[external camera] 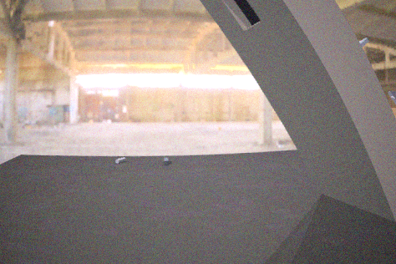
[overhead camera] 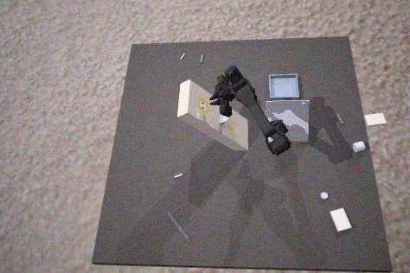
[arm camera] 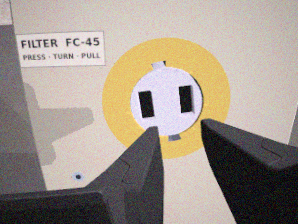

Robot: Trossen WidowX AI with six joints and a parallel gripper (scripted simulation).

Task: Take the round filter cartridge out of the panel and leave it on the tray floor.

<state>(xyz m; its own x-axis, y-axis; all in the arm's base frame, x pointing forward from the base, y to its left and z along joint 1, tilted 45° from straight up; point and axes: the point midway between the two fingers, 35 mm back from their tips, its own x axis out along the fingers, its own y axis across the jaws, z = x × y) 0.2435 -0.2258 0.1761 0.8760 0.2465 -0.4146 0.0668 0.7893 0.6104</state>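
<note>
My gripper tip is now 5 cm short of the round filter cartridge and 3 cm above it. From my gripper tip the other things lie so: glass-walled tray (40 cm behind, 23 cm to the right, 30 cm below).
</note>
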